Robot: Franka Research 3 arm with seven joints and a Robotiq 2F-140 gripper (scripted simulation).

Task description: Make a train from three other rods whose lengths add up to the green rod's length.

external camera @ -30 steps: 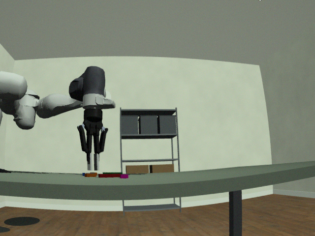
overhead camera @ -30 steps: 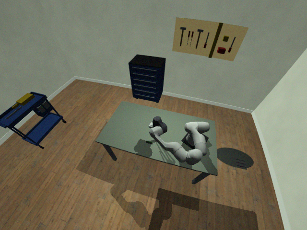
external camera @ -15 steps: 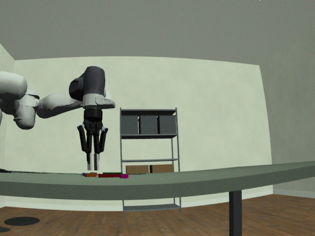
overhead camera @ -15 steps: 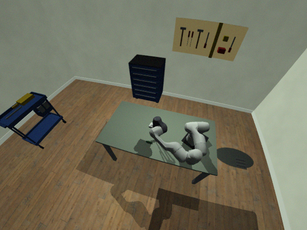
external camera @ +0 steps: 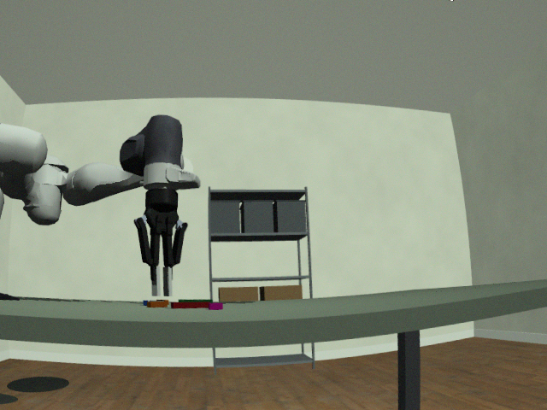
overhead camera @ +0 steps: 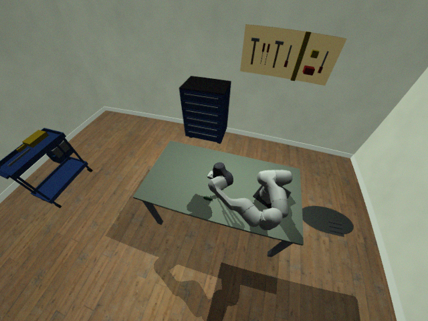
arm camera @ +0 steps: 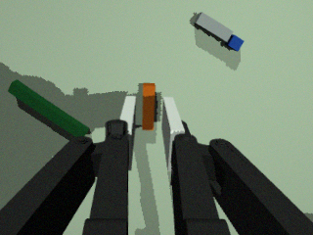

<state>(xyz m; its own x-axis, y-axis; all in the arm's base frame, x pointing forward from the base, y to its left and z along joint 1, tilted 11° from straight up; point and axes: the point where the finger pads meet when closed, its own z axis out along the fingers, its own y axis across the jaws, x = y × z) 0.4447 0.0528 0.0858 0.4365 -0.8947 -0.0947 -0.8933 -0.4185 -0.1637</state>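
Right now my hand is 10 mm past the grey rod, 90 mm to the left of it and 50 mm above it. Also, from my hand: green rod 80 mm ahead, 40 mm to the left, 50 mm below; red rod 40 mm ahead, 220 mm to the right, 50 mm below; blue rod 40 mm behind, 80 mm to the right, 50 mm below.
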